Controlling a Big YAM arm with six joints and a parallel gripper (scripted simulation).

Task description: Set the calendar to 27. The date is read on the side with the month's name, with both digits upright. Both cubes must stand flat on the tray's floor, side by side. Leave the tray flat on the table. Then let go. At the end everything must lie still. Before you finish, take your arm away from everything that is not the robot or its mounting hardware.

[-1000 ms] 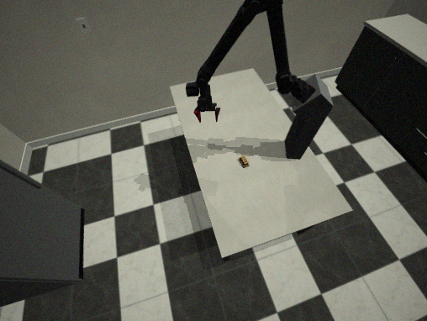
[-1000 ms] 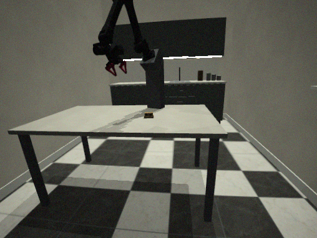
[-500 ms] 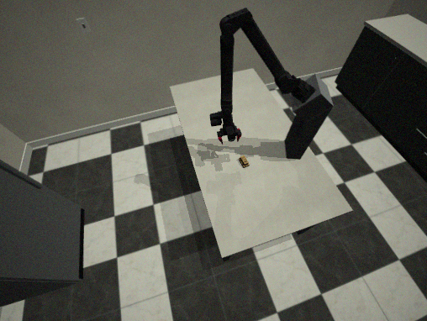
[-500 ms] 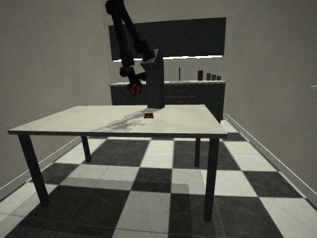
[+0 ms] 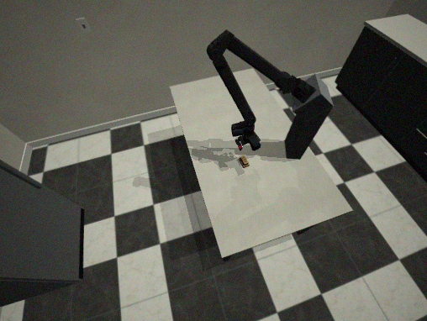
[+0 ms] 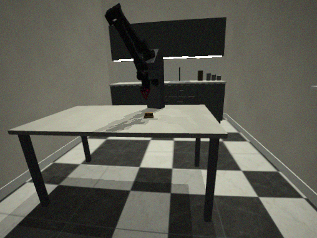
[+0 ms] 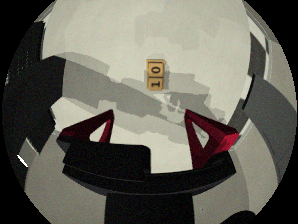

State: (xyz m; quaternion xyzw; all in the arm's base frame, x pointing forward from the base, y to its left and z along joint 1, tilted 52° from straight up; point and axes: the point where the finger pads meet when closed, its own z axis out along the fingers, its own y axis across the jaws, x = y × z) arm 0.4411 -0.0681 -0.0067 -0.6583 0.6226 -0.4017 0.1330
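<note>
The wooden tray lies 16 cm below my hand, 1 cm to the left of it and 1 cm ahead of it.
</note>
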